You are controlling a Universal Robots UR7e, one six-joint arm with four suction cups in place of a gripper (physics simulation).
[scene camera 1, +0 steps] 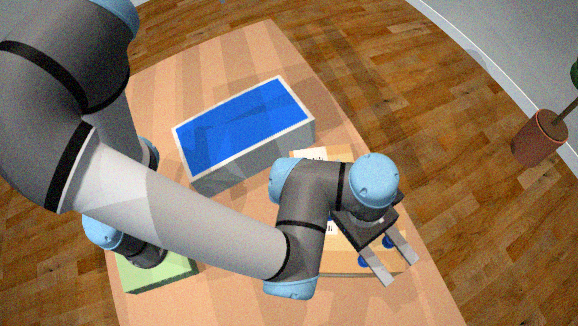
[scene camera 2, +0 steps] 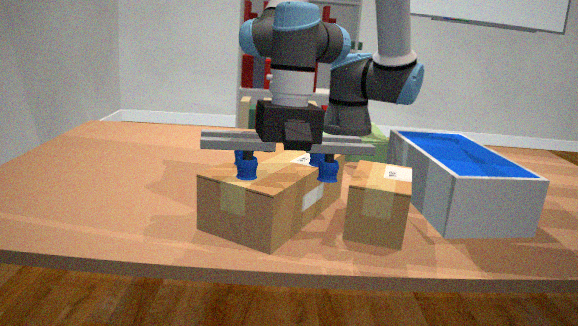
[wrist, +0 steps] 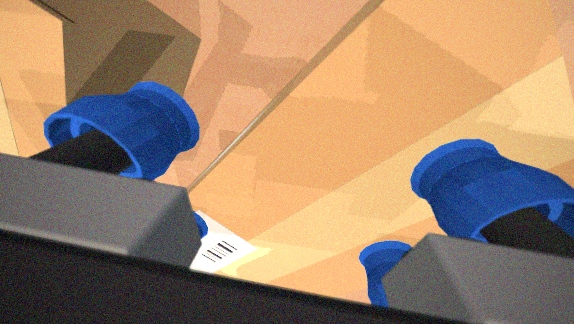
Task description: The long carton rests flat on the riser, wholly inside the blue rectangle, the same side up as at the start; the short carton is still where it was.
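Note:
The long carton (scene camera 1: 343, 255) (scene camera 2: 262, 194) (wrist: 321, 141) lies flat on the table, turned at an angle, with its white label up. The short carton (scene camera 1: 337, 152) (scene camera 2: 377, 202) stands between it and the riser. The grey riser (scene camera 1: 258, 162) (scene camera 2: 493, 206) carries the blue rectangle (scene camera 1: 242, 121) (scene camera 2: 461, 158), which has nothing on it. My suction gripper (scene camera 1: 375, 251) (scene camera 2: 286, 169) (wrist: 305, 161) is right at the long carton's top. Its cups are level with the top face, and I cannot tell whether they touch. One cup on the short carton's side sits past the carton's edge. The carton rests on the table, not lifted.
The arm's green base pad (scene camera 1: 161, 275) (scene camera 2: 372, 140) is at the table's back. The forearm reaches over the table between base and cartons. A bookshelf (scene camera 2: 250, 72) stands behind the table, and a brown plant pot (scene camera 1: 538, 138) is on the floor.

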